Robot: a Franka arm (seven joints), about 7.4 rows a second.
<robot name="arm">
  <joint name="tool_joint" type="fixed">
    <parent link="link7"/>
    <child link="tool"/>
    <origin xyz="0 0 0.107"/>
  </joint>
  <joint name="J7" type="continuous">
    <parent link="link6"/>
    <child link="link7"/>
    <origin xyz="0.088 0 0" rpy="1.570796 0 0"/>
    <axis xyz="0 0 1"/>
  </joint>
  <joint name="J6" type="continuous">
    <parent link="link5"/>
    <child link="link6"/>
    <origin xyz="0 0 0" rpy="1.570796 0 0"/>
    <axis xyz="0 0 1"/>
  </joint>
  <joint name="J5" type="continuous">
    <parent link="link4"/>
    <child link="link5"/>
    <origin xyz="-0.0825 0.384 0" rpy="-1.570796 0 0"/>
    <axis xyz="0 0 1"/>
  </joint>
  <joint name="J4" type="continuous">
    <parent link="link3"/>
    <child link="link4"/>
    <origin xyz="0.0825 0 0" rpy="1.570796 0 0"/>
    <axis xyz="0 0 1"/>
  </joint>
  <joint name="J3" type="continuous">
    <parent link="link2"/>
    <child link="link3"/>
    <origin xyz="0 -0.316 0" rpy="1.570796 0 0"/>
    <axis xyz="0 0 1"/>
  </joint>
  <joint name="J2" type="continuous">
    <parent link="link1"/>
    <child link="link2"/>
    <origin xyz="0 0 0" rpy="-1.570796 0 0"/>
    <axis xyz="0 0 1"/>
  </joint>
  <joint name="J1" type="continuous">
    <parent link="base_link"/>
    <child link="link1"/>
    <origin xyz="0 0 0.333"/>
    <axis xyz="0 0 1"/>
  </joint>
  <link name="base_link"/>
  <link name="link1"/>
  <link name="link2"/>
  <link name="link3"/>
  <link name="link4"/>
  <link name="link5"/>
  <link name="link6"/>
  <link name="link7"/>
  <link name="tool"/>
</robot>
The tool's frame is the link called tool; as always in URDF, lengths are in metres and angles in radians. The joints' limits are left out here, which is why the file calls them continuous.
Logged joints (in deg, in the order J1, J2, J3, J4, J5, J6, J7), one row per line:
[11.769 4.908 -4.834 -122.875 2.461 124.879 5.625]
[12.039 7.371 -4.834 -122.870 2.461 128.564 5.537]
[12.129 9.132 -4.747 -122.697 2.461 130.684 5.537]
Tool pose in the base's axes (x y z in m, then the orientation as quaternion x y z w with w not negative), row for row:
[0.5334 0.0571 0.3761 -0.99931 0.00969 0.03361 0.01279]
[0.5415 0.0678 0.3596 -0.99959 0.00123 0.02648 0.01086]
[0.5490 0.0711 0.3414 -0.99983 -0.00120 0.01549 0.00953]
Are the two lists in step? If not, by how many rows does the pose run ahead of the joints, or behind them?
The pose runs 1 row behind the joints: the pose in row i belongs to the joints in row i - 1.
